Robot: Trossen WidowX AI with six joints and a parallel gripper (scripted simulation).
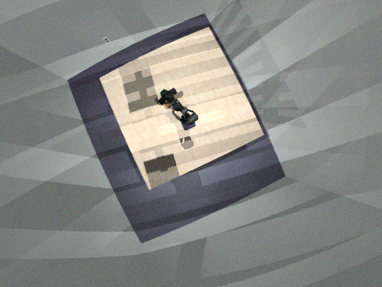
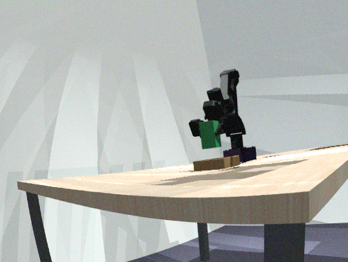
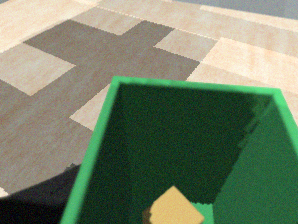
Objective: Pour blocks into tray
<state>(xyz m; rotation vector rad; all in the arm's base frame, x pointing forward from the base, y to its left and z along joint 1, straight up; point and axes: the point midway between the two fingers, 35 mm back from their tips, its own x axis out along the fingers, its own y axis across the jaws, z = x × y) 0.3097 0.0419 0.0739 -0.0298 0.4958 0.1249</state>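
My gripper tip is now 20 mm past the blue block and 30 mm above it. The rest, counted from my gripper tip: red block: 30 mm behind, 20 mm below; green square cup: 30 mm behind, 20 mm below; tan block: 30 mm behind.
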